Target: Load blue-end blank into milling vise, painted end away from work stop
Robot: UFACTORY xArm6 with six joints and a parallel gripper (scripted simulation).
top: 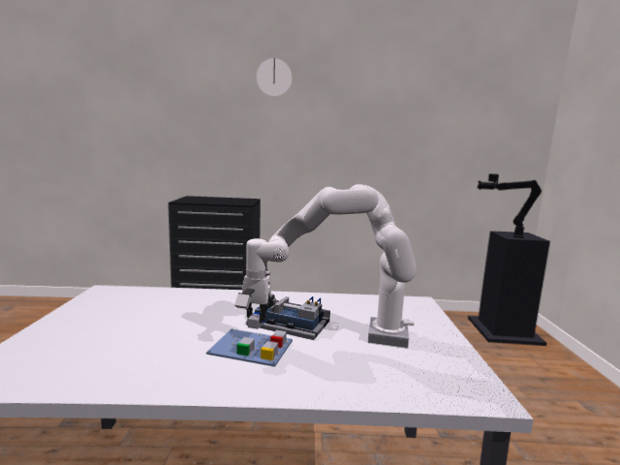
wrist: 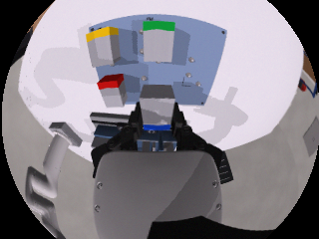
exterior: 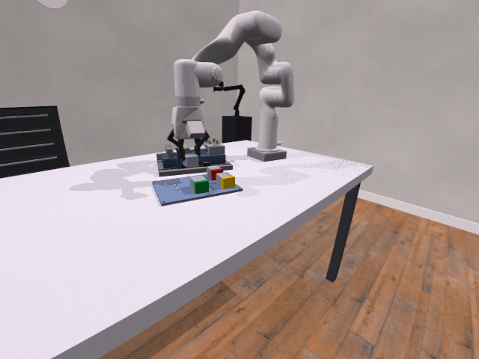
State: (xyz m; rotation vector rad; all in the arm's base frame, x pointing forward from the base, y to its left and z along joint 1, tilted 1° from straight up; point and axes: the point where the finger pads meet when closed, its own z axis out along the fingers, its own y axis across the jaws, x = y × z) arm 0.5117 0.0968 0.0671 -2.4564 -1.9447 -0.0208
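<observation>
Right now my hand is 200 mm to the left of the fixed jaw, 30 mm above it and 10 mm past it. From my hand the other things lie so: infeed plate 100 mm below, 40 mm to the left, 10 mm ahead; then blue-ended blank 20 mm below; then green-ended blank 90 mm to the left, 80 mm below, 20 mm ahead.
</observation>
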